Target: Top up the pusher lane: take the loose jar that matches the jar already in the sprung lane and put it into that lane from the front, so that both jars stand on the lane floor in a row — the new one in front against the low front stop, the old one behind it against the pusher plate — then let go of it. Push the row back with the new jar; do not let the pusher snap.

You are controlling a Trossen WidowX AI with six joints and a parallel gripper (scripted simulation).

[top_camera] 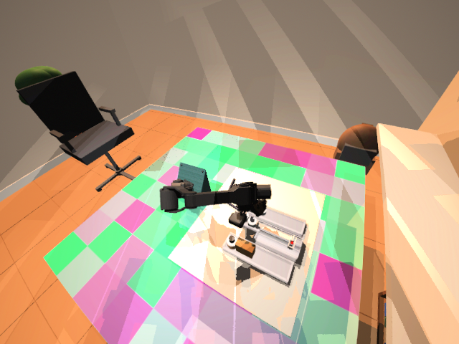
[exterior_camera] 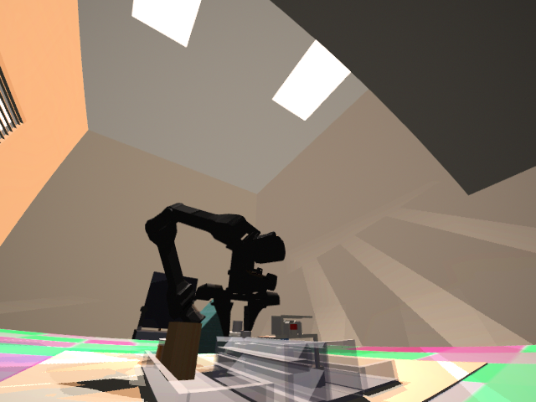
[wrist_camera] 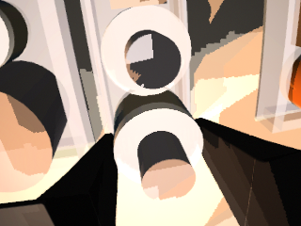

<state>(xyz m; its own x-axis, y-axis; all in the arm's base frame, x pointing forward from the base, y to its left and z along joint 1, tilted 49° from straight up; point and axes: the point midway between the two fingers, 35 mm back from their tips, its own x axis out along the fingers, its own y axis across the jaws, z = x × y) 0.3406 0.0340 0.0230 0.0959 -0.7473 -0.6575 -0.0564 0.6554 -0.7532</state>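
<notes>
My gripper tip is now 7 cm short of the brown block, 12 cm to the left of it and 1 cm above it. The rest, counted from my gripper tip: clear lane rack 15 cm ahead, 2 cm to the right, 3 cm below; then red-topped piece 23 cm ahead, 3 cm to the right, 2 cm above.
</notes>
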